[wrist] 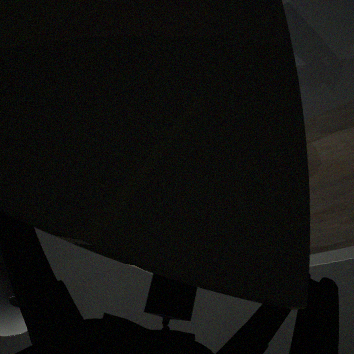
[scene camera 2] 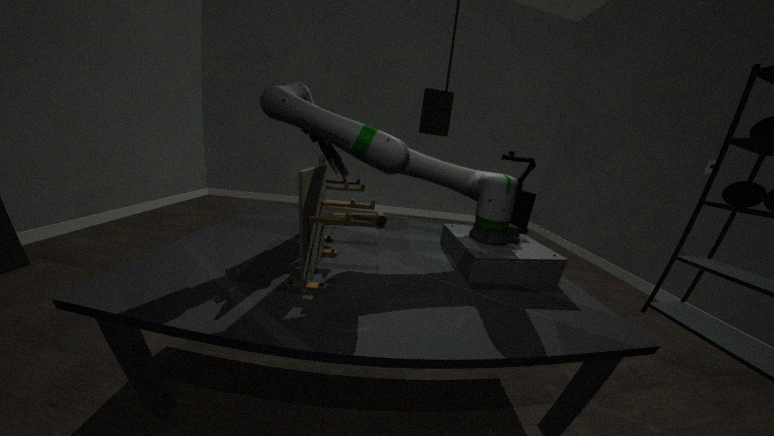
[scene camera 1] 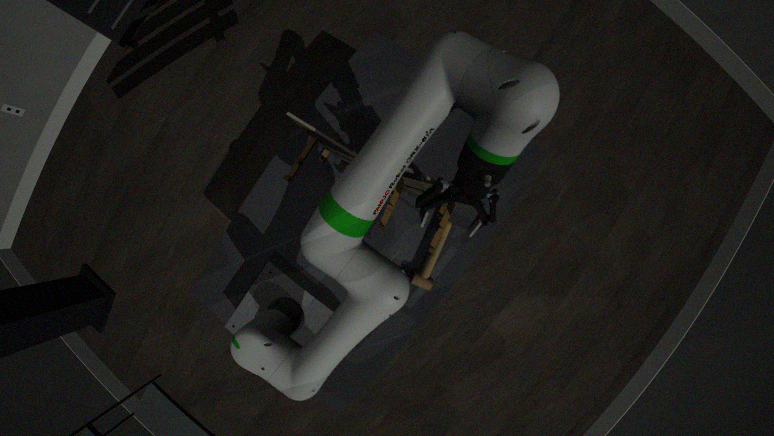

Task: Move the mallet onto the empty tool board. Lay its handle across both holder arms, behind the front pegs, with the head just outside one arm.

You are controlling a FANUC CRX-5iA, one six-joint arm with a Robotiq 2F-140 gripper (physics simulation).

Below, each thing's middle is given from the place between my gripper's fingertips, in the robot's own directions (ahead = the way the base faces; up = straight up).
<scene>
My hand is 22 cm above the wooden mallet (scene camera 1: 421, 279), 9 cm past it and 7 cm to the left of it.
</scene>
